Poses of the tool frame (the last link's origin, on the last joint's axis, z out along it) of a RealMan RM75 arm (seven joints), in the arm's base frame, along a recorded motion.
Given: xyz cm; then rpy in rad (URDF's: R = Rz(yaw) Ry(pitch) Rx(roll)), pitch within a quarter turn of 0, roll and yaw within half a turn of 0.
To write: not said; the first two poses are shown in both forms.
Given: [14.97, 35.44, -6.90, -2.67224, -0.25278, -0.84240]
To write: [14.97, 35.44, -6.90, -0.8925, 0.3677, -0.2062, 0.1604]
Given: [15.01, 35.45, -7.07, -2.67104, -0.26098, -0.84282]
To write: [15.01, 35.45, -7.07, -0.8922, 0.3667, -0.2100, 0.1592]
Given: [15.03, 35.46, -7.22, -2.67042, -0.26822, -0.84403]
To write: [15.03, 35.46, -7.22, -0.8919, 0.3662, -0.2134, 0.1578]
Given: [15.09, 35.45, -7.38, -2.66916, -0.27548, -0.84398]
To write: [15.09, 35.45, -7.38, -0.8917, 0.3651, -0.2167, 0.1568]
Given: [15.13, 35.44, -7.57, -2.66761, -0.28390, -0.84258]
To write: [15.13, 35.44, -7.57, -0.8917, 0.3632, -0.2205, 0.1559]
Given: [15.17, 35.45, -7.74, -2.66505, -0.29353, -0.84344]
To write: [15.17, 35.45, -7.74, -0.8912, 0.3620, -0.2252, 0.1549]
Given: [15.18, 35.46, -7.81, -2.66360, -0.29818, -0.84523]
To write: [15.18, 35.46, -7.81, -0.8907, 0.3620, -0.2276, 0.1543]
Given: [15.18, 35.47, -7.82, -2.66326, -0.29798, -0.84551]
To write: [15.18, 35.47, -7.82, -0.8906, 0.3621, -0.2276, 0.1545]
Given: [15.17, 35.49, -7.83, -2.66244, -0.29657, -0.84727]
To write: [15.17, 35.49, -7.83, -0.8903, 0.3630, -0.2273, 0.1549]
